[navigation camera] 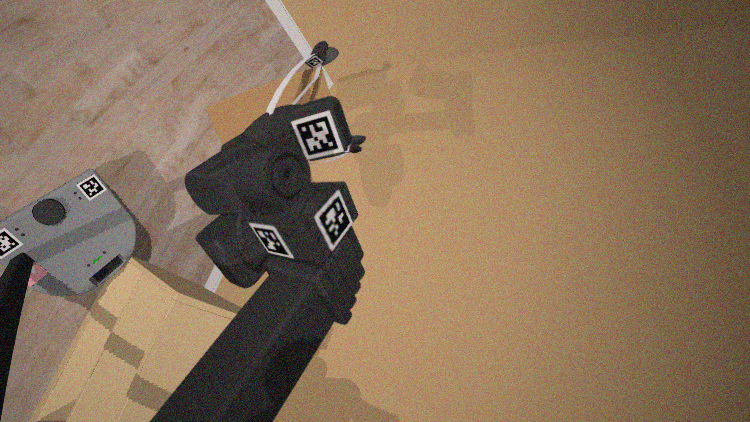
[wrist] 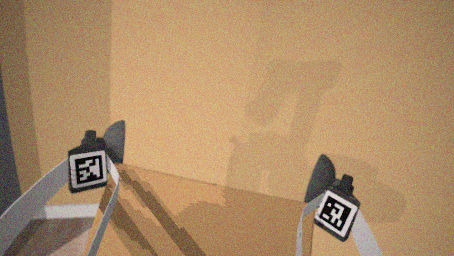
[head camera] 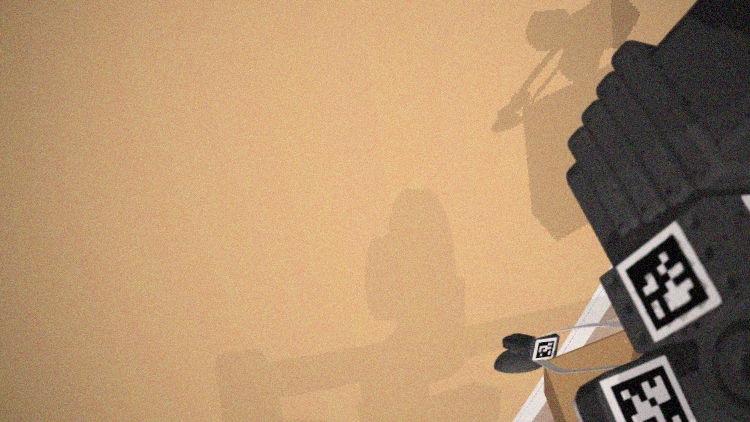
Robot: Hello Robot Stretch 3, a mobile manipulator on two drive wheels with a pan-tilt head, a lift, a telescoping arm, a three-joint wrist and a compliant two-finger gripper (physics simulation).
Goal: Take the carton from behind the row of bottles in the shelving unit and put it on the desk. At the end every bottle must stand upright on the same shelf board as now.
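Seen in the pictures: gripper, between the fingertips: [navigation camera: 345, 96] [wrist: 219, 156]; robot's base, origin of its link: [navigation camera: 50, 210].
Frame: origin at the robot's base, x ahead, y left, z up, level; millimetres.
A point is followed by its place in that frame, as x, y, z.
Observation:
The carton [head camera: 592, 354] {-76, -339, 960} [navigation camera: 238, 114] {13, -277, 886} [wrist: 210, 225] {-28, -350, 972}, an orange-brown box, is between the two fingers of my gripper [navigation camera: 340, 98] {-28, -410, 984} [wrist: 219, 156] {-28, -410, 984}. The fingertips stand at its far corners in the wrist view, one on each side, and the gripper is shut on it. It is held in the air, over the floor and near the wall in the navigation view. In the head view part of the carton and one finger are hidden behind the wrist. The bottles do not show. The desk cannot be made out for certain.
An orange wall [head camera: 236, 157] {-494, -625, 1084} [navigation camera: 550, 236] {-495, -621, 1331} [wrist: 200, 60] {144, -1501, 962} with a white skirting strip [navigation camera: 291, 28] {285, -1434, 52} stands beside the carton. A pale wooden piece of furniture [navigation camera: 157, 320] {-404, 8, 345} is at the lower left, near my grey base [navigation camera: 78, 230] {-85, -21, 160}. A dark strip [wrist: 4, 145] {949, -1123, 491} shows at the left edge.

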